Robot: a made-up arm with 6 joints.
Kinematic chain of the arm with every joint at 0, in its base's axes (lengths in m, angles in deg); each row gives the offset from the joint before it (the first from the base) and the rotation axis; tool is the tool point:
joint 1: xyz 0 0 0.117 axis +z
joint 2: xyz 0 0.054 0 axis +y
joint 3: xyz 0 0 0.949 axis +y
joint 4: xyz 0 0 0.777 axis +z
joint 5: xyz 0 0 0 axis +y
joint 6: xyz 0 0 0.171 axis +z
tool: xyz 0 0 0
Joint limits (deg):
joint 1: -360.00..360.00
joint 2: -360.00..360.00
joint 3: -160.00..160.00
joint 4: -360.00..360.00
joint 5: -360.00..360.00
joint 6: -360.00..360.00
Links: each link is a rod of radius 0.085 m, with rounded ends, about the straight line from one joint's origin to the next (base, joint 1, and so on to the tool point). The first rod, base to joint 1, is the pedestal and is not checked.
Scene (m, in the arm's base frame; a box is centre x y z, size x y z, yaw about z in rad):
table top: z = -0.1
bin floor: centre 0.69 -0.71 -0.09 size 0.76 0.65 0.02 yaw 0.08
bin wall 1: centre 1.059 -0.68 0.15 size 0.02 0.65 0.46 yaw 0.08
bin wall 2: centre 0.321 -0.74 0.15 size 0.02 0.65 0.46 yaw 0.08
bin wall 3: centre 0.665 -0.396 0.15 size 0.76 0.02 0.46 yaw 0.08
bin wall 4: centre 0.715 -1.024 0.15 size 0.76 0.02 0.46 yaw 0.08
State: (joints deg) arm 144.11 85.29 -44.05 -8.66 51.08 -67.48
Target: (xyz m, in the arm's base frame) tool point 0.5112 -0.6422 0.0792
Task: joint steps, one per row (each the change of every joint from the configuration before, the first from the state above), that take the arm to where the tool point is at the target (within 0.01 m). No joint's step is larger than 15 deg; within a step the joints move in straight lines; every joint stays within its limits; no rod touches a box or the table.
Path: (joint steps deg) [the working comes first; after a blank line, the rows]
Joints at the target: 302.08 38.31 113.78 12.98 82.98 -67.48
Straight joint move there: touches bin wall 2, bin wall 4.

1: 14.35 -6.90 13.40 2.01 3.26 0.00
2: 14.35 -6.90 13.40 2.00 3.27 0.00
3: 14.35 -6.90 13.40 2.01 3.26 0.00
4: 14.36 -6.90 13.40 2.00 3.27 0.00
5: 14.35 -6.90 13.40 2.01 3.26 0.00
6: 14.35 -6.90 13.41 2.00 3.26 0.00
7: 14.35 -6.90 13.40 2.01 3.27 0.00
8: 14.35 -6.90 13.40 2.00 3.26 0.00
9: 14.35 -6.90 13.40 2.01 3.26 0.00
10: 14.35 -6.90 13.40 2.00 3.27 0.00
11: 14.35 -6.90 13.40 2.01 3.26 0.00
12: 0.05 14.46 5.21 -0.21 -2.00 0.00
13: 0.06 14.46 5.21 -0.21 -2.00 0.00

